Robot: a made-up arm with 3 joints. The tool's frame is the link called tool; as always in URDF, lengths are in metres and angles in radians.
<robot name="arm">
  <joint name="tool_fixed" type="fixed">
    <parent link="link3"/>
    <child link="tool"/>
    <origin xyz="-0.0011 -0.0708 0.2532" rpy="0 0 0"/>
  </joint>
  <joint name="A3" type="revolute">
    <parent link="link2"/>
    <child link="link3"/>
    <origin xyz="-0.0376 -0.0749 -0.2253" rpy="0 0 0"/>
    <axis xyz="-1 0 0"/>
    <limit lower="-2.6" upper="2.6"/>
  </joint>
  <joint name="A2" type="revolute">
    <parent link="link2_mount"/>
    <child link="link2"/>
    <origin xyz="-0.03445 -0.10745 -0.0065" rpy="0 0 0"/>
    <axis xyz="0 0 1"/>
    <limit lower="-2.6" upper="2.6"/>
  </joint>
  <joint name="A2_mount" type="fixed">
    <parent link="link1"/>
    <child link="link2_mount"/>
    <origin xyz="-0.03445 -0.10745 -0.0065" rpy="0 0 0"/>
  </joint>
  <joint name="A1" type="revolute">
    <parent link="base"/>
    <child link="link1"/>
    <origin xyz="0 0 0.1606" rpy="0 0 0"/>
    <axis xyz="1 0 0"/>
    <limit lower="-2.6" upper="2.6"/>
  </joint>
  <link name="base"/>
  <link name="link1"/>
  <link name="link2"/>
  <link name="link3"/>
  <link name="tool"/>
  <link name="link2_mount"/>
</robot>
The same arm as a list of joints. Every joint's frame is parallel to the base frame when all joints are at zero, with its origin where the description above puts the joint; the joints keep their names.
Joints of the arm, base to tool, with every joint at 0 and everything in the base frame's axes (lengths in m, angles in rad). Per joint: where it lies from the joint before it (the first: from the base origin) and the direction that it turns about. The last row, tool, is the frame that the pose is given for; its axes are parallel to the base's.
A1: origin 0 0 0.1606 axis 1 0 0
A2: origin -0.0689 -0.2149 -0.013 axis 0 0 1
A3: origin -0.0376 -0.0749 -0.2253 axis -1 0 0
tool: origin -0.0011 -0.0708 0.2532
Joint limits (rad, base to tool): -2.6..2.6 -2.6..2.6 -2.6..2.6

